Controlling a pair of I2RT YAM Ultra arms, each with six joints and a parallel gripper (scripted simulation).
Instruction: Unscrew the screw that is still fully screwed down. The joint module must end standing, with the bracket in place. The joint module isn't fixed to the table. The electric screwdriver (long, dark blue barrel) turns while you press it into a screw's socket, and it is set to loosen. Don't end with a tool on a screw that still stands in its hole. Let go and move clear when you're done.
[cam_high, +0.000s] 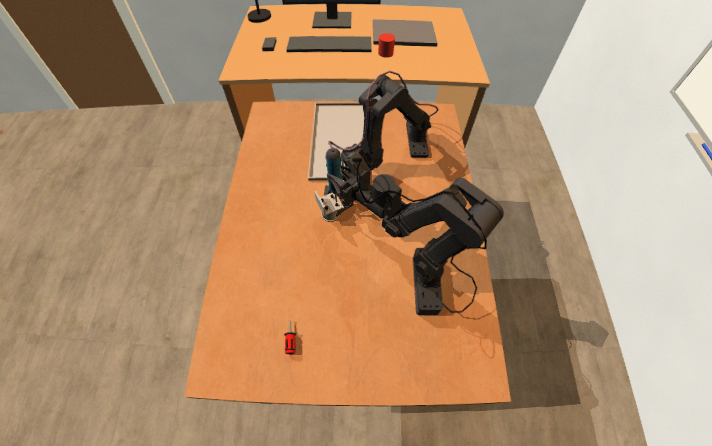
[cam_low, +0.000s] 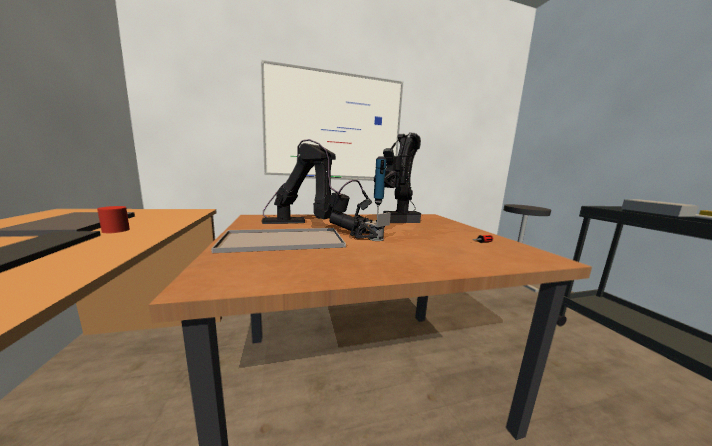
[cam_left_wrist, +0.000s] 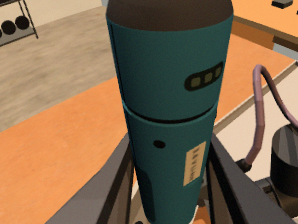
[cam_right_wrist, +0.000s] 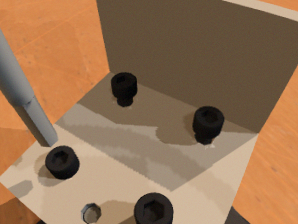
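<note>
Now: right hand 50 mm below the l-shaped bracket. Also, from my right hand: small red screwdriver: 80 mm ahead, 430 mm to the left, 10 mm below; then grey bit: 20 mm behind, 10 mm to the left, 80 mm above; then grey tray: 360 mm to the right, 20 mm below.
</note>
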